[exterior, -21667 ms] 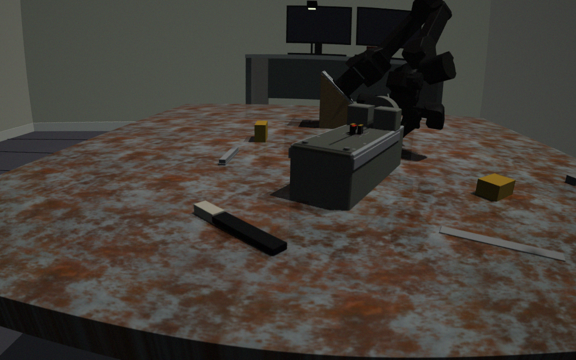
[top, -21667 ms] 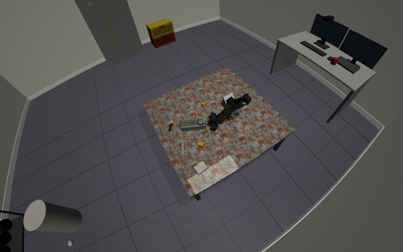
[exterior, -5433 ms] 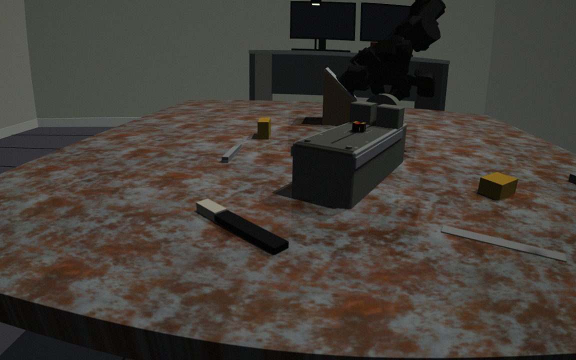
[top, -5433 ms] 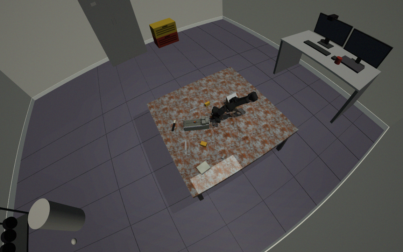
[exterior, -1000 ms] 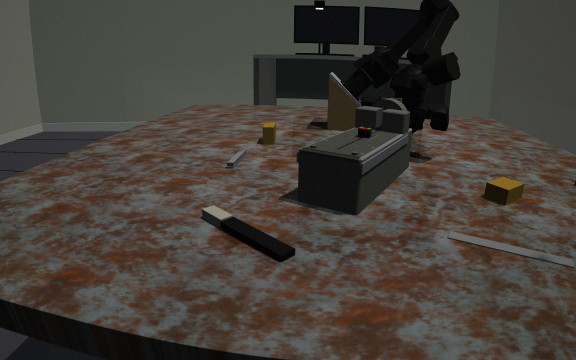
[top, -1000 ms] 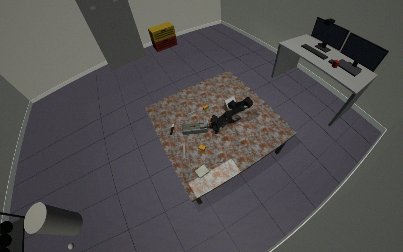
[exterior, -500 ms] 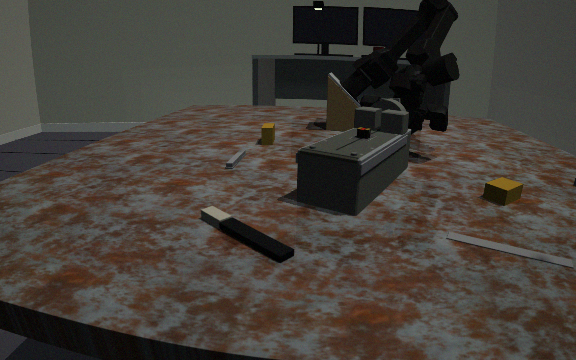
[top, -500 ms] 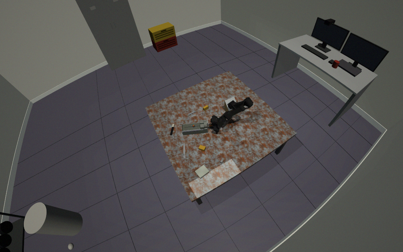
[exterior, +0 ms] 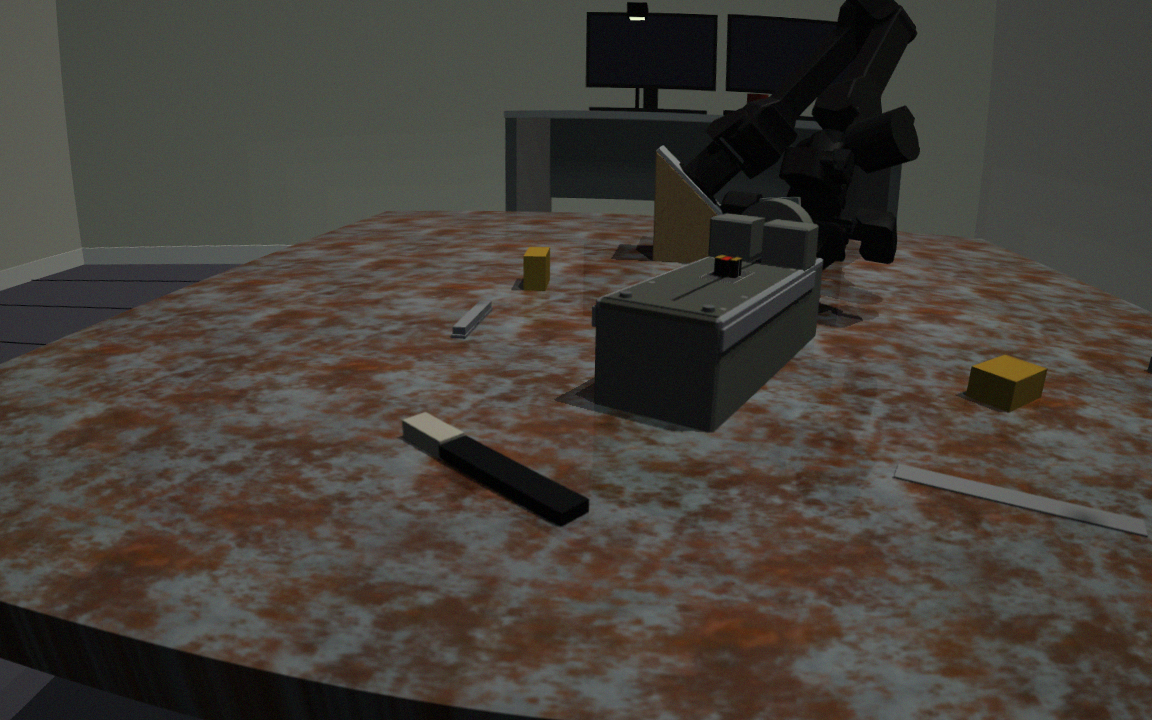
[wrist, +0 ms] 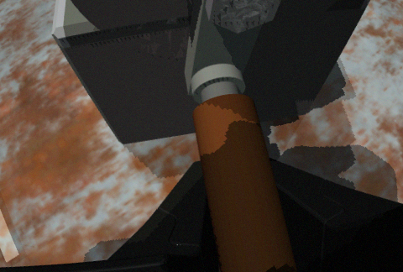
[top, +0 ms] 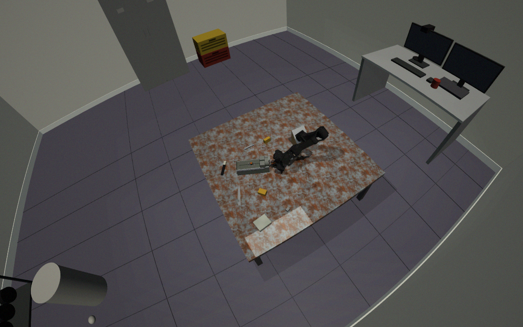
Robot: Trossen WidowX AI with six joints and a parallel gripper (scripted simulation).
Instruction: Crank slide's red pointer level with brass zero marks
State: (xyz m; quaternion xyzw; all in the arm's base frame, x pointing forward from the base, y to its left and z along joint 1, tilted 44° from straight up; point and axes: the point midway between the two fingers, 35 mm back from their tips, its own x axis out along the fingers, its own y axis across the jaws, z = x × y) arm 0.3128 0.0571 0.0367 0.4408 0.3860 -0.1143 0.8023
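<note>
Right now the brown crank handle is 1 cm behind my gripper tip, 1 cm to the left of it and 3 cm above it. Also, from my gripper tip: red pointer (14 cm ahead, 9 cm to the right, 5 cm above); then small grey bar (3 cm ahead, 31 cm to the right, 3 cm below); then grey strip (36 cm ahead, 6 cm to the left, 3 cm below).
</note>
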